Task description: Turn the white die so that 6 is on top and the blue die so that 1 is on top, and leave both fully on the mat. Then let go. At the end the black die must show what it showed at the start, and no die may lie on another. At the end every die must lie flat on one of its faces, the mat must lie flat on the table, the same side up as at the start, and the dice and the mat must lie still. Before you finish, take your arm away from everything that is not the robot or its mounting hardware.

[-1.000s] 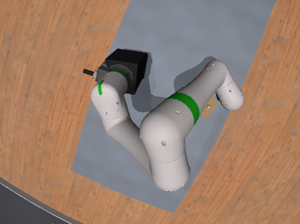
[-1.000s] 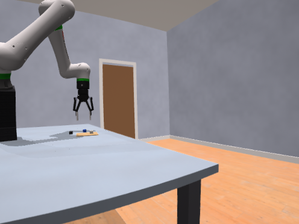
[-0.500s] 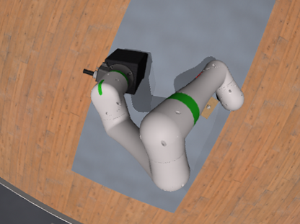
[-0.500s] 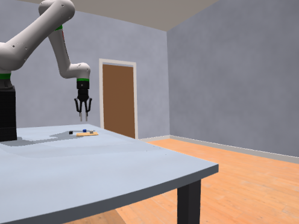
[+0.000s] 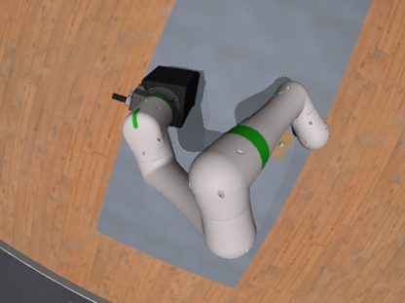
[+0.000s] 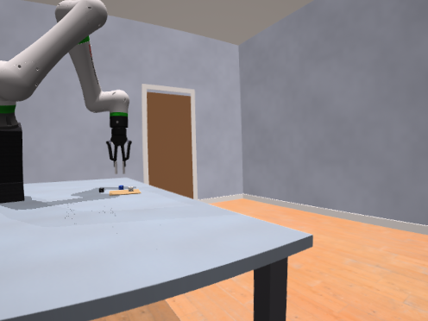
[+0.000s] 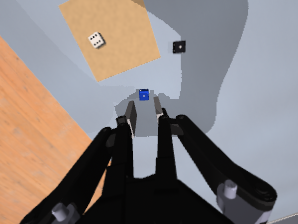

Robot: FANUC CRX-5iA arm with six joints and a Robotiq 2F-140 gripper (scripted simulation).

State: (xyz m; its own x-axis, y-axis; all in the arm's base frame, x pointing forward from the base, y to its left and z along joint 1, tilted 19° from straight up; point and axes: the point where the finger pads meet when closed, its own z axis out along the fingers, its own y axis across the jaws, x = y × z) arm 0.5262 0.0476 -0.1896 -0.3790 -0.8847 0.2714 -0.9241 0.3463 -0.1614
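Now: hand 100 mm above the blue die. Also, from my hand: black die 100 mm below, 100 mm behind, 40 mm to the right; tan mat 130 mm to the right, 110 mm below, 10 mm behind; white die 130 mm to the right, 100 mm below, 20 mm ahead.
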